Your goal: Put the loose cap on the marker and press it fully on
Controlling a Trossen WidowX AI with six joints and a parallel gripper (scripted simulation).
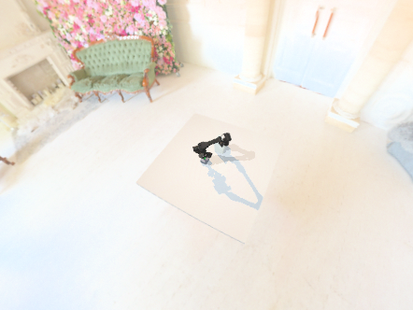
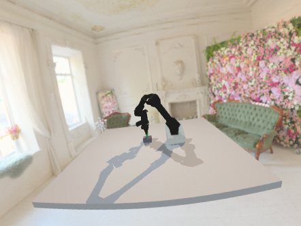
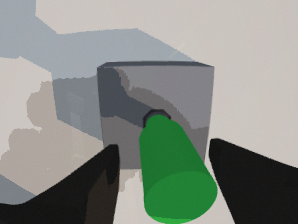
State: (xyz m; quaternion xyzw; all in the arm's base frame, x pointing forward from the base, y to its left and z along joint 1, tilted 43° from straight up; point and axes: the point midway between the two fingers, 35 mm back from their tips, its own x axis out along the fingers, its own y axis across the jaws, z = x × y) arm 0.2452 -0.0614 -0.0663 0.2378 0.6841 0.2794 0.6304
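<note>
My gripper tip is 1 cm below the green marker cap.
</note>
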